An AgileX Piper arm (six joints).
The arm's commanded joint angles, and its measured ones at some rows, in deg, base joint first. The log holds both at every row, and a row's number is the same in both.
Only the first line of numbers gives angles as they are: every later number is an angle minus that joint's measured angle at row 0.
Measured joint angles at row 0: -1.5 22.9 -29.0 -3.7 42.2 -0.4
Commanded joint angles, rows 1 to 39: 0.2 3.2 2.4 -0.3 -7.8 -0.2; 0.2 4.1 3.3 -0.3 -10.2 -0.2; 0.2 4.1 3.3 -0.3 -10.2 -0.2; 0.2 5.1 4.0 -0.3 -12.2 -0.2; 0.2 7.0 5.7 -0.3 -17.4 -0.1; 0.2 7.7 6.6 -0.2 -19.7 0.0; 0.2 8.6 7.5 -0.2 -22.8 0.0; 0.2 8.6 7.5 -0.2 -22.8 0.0; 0.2 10.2 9.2 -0.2 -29.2 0.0; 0.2 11.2 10.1 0.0 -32.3 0.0; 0.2 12.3 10.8 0.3 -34.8 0.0; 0.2 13.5 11.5 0.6 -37.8 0.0; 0.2 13.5 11.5 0.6 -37.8 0.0; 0.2 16.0 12.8 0.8 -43.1 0.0; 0.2 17.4 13.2 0.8 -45.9 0.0; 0.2 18.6 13.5 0.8 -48.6 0.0; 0.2 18.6 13.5 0.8 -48.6 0.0; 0.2 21.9 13.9 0.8 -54.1 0.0; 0.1 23.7 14.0 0.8 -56.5 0.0; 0.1 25.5 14.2 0.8 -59.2 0.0; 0.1 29.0 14.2 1.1 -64.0 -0.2; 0.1 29.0 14.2 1.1 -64.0 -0.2; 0.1 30.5 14.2 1.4 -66.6 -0.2; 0.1 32.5 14.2 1.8 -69.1 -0.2; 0.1 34.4 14.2 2.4 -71.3 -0.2; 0.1 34.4 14.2 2.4 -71.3 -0.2; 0.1 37.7 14.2 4.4 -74.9 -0.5; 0.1 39.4 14.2 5.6 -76.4 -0.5; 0.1 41.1 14.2 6.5 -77.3 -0.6; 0.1 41.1 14.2 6.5 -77.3 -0.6; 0.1 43.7 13.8 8.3 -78.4 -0.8; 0.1 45.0 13.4 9.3 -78.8 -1.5; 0.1 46.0 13.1 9.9 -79.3 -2.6; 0.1 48.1 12.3 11.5 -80.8 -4.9; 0.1 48.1 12.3 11.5 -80.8 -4.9; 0.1 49.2 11.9 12.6 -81.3 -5.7; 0.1 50.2 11.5 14.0 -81.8 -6.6; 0.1 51.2 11.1 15.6 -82.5 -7.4; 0.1 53.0 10.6 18.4 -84.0 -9.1
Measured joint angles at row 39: 0.0 51.1 11.5 14.2 -81.0 -6.2
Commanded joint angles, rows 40 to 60: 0.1 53.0 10.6 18.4 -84.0 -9.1; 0.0 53.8 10.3 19.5 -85.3 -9.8; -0.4 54.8 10.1 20.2 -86.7 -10.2; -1.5 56.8 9.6 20.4 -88.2 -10.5; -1.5 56.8 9.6 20.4 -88.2 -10.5; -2.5 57.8 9.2 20.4 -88.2 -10.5; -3.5 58.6 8.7 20.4 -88.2 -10.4; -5.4 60.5 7.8 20.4 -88.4 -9.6; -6.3 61.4 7.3 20.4 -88.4 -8.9; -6.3 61.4 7.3 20.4 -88.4 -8.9; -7.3 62.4 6.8 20.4 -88.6 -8.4; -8.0 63.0 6.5 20.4 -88.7 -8.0; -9.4 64.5 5.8 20.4 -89.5 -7.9; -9.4 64.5 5.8 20.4 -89.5 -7.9; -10.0 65.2 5.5 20.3 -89.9 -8.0; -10.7 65.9 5.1 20.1 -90.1 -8.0; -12.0 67.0 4.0 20.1 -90.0 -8.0; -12.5 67.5 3.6 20.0 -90.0 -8.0; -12.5 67.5 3.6 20.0 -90.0 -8.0; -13.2 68.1 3.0 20.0 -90.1 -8.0; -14.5 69.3 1.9 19.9 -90.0 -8.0
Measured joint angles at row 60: -12.5 68.1 3.8 18.7 -88.2 -8.2
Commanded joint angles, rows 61 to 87: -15.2 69.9 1.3 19.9 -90.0 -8.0; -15.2 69.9 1.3 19.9 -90.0 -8.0; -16.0 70.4 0.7 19.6 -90.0 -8.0; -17.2 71.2 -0.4 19.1 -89.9 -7.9; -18.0 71.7 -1.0 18.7 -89.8 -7.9; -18.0 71.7 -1.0 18.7 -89.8 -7.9; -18.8 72.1 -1.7 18.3 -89.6 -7.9; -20.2 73.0 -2.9 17.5 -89.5 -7.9; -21.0 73.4 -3.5 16.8 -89.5 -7.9; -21.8 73.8 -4.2 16.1 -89.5 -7.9; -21.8 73.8 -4.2 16.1 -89.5 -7.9; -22.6 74.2 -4.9 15.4 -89.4 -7.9; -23.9 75.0 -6.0 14.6 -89.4 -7.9; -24.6 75.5 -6.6 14.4 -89.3 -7.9; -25.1 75.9 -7.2 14.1 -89.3 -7.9; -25.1 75.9 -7.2 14.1 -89.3 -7.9; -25.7 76.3 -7.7 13.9 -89.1 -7.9; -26.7 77.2 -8.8 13.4 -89.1 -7.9; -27.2 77.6 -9.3 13.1 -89.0 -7.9; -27.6 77.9 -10.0 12.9 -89.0 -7.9; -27.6 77.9 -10.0 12.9 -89.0 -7.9; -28.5 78.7 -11.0 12.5 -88.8 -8.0; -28.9 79.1 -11.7 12.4 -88.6 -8.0; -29.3 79.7 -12.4 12.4 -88.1 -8.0; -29.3 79.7 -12.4 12.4 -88.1 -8.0; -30.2 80.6 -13.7 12.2 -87.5 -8.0; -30.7 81.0 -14.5 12.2 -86.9 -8.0
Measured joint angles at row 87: -29.4 80.1 -12.4 12.9 -87.8 -8.0
